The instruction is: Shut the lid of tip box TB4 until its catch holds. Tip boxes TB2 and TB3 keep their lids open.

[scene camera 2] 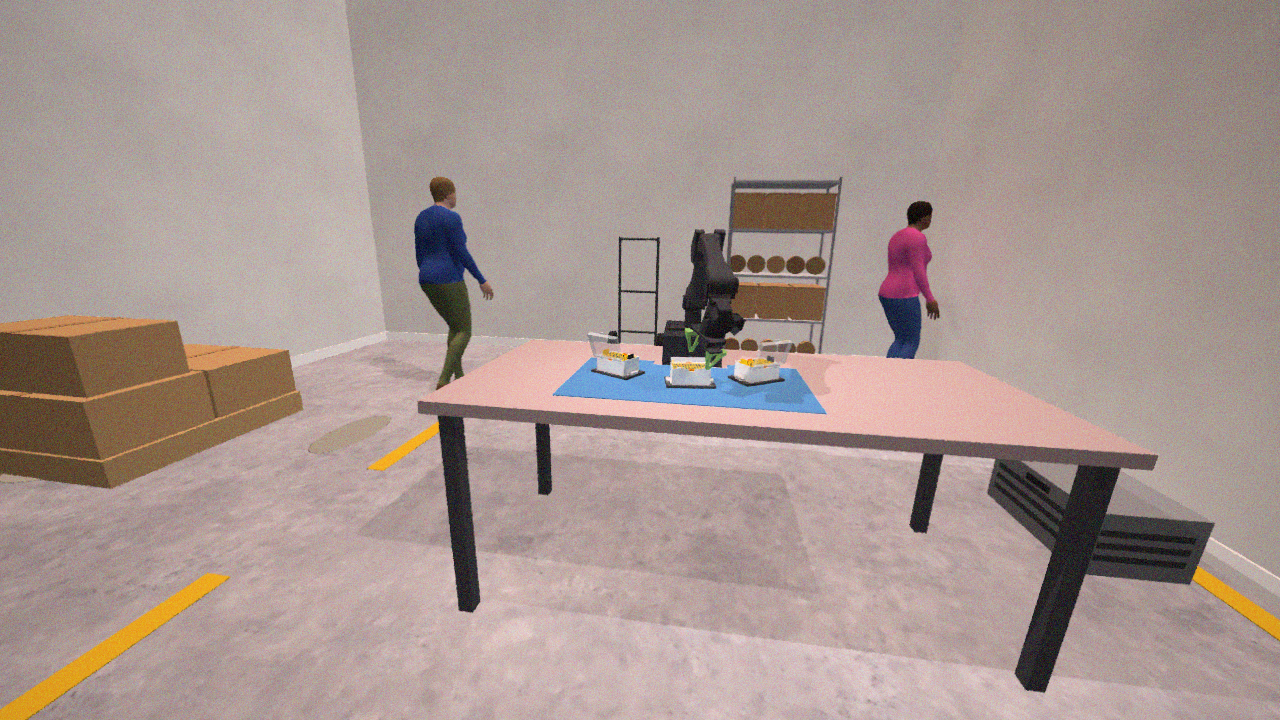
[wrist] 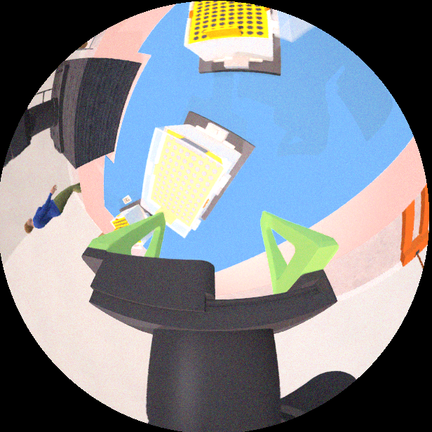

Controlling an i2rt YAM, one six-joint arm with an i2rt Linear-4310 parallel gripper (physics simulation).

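Frame: origin at the arm's base, x ahead, y left, z up, level; millimetres.
Where they show: gripper, fingertip midpoint: (scene camera 2: 698, 360).
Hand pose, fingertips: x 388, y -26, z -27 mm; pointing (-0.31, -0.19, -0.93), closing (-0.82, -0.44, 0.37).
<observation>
Things, the pixels of their centre, and the offset from my fingertips. "*": a spot on its surface instead. Level surfaces: height alone.
- middle tip box, body centre: (scene camera 2: 689, 370) dx -69, dy -18, dz -54 mm
- right tip box, body centre: (scene camera 2: 754, 369) dx -121, dy +207, dz -60 mm
- left tip box, surface spot: (scene camera 2: 618, 361) * dx -86, dy -249, dz -30 mm
- blue mat, surface height: dz -93 mm
- pink table, surface height: dz -96 mm
The middle tip box (scene camera 2: 691, 374) (wrist: 197, 136) has its clear lid (wrist: 187, 182) lowered over the yellow tip rack. I cannot tell whether its catch holds. The right tip box (scene camera 2: 757, 370) (wrist: 231, 52) has its clear lid (scene camera 2: 775, 351) (wrist: 295, 27) raised. The left tip box (scene camera 2: 617, 363) (wrist: 135, 220) also has its lid (scene camera 2: 602, 342) up; one finger partly hides this box in the wrist view. I cannot read the box numbers. My gripper (scene camera 2: 702, 347) (wrist: 212, 216) is open with its green fingers wide apart and nothing between them, close beside the middle box.
The boxes stand on dark bases on a blue mat (scene camera 2: 608, 392) (wrist: 310, 185) on the pink table (scene camera 2: 895, 394). The robot's black base (wrist: 100, 110) stands at the mat's rear edge. An orange barrier (wrist: 408, 232) and two people are beyond the table.
</observation>
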